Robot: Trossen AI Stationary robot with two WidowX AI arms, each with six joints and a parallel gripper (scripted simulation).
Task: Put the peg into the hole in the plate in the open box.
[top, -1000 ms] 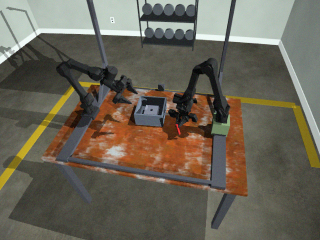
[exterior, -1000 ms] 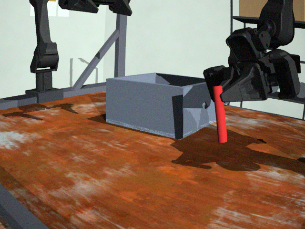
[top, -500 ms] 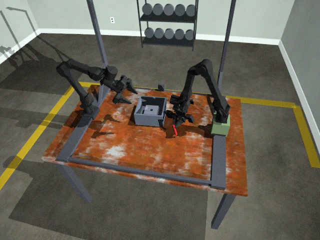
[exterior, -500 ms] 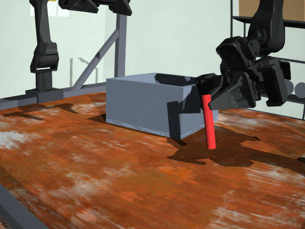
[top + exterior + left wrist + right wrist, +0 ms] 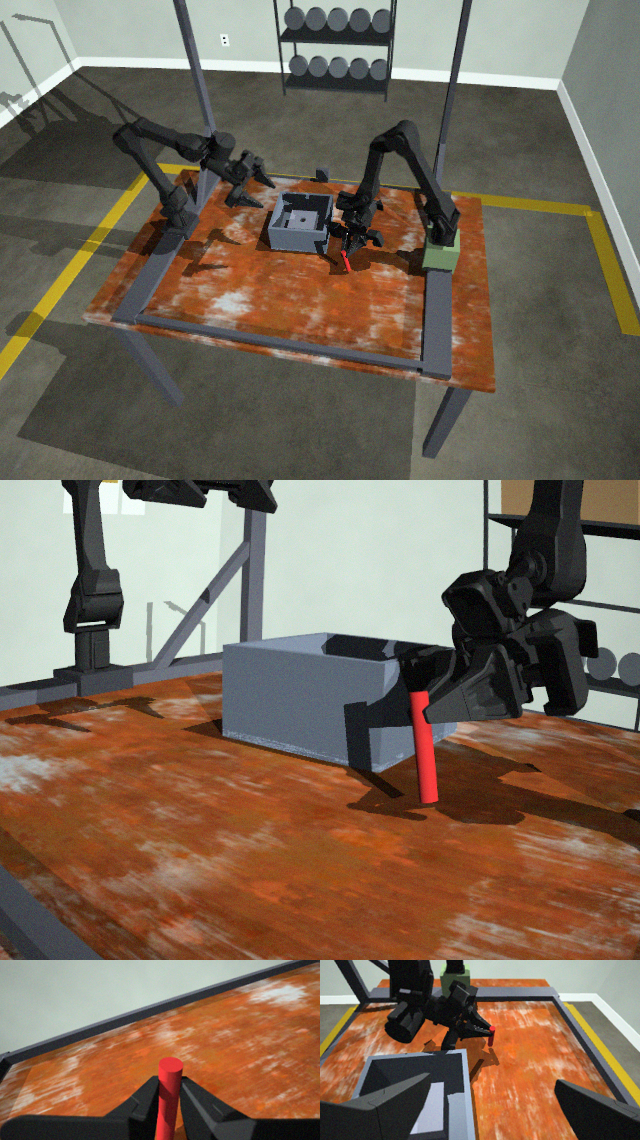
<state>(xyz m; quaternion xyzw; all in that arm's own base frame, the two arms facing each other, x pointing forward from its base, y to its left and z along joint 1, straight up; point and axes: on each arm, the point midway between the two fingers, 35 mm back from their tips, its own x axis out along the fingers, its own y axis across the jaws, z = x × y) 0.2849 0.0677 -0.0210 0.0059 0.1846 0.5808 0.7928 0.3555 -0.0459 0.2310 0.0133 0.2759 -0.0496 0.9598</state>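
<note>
Right now the red peg is 3 cm ahead of my left hand and 3 cm below it. Also, from my left hand: grey plate (12 cm behind, 18 cm to the right, 4 cm below); then grey box (12 cm behind, 18 cm to the right, 6 cm below).
</note>
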